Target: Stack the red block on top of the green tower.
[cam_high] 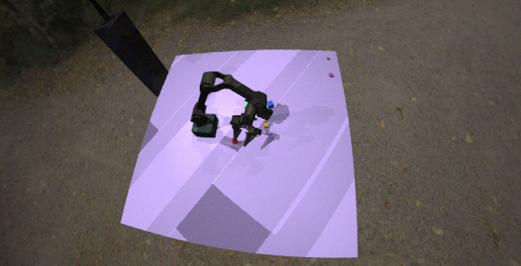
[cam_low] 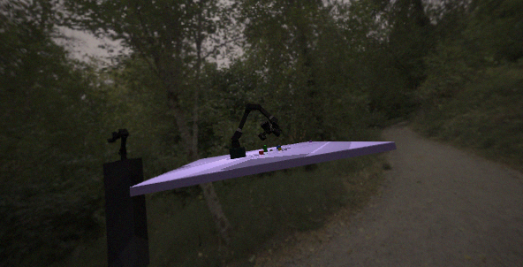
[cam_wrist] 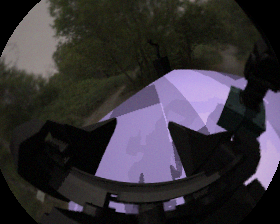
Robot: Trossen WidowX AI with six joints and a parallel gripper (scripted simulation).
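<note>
Right now my gripper tip is 13 cm above the red block, 6 cm to the right of it and 6 cm past it. Also, from my gripper tip: yellow block: 16 cm to the left, 14 cm below, 11 cm ahead; then blue block: 29 cm to the left, 14 cm ahead, 13 cm below; then small white block: 21 cm to the left, 14 cm below, 5 cm ahead.
</note>
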